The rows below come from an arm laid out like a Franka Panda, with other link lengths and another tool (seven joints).
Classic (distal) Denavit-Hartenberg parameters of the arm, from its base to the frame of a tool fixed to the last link. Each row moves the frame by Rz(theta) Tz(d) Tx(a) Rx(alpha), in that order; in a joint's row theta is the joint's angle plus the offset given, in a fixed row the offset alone. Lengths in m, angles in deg.
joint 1: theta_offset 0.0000; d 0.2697; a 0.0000; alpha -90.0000
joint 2: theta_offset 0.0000; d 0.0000; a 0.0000; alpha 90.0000
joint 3: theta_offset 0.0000; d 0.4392; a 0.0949; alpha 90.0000
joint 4: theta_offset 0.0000; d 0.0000; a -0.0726; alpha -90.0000
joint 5: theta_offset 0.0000; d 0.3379; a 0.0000; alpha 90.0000
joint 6: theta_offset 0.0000; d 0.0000; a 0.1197; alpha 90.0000
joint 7: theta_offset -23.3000; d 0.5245; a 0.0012; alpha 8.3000
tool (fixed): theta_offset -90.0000; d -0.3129; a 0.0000; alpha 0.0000
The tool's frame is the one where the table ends.
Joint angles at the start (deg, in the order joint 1, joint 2, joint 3, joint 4, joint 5, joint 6, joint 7):
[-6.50, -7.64, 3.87, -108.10, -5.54, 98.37, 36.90]
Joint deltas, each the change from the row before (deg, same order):
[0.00, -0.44, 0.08, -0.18, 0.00, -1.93, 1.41]
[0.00, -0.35, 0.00, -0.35, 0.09, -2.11, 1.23]
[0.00, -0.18, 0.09, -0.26, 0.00, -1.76, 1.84]
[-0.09, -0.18, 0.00, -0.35, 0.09, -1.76, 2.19]
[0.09, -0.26, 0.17, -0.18, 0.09, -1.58, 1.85]
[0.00, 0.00, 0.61, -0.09, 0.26, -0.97, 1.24]
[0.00, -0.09, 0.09, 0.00, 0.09, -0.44, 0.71]
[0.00, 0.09, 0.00, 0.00, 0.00, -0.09, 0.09]
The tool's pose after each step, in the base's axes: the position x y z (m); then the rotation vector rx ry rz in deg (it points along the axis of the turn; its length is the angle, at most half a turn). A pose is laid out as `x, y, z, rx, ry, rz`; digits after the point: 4 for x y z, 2 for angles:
0.4702, -0.0821, 0.5135, -142.57, -105.56, 0.09
0.4583, -0.0815, 0.5103, -142.96, -102.99, 2.47
0.4485, -0.0802, 0.5075, -143.98, -100.04, 4.58
0.4377, -0.0799, 0.5042, -145.34, -96.38, 6.72
0.4286, -0.0769, 0.5033, -146.26, -93.77, 8.45
0.4243, -0.0707, 0.5016, -146.43, -92.49, 9.62
0.4217, -0.0694, 0.5019, -146.86, -91.56, 9.99
0.4216, -0.0694, 0.5011, -146.85, -91.37, 10.20

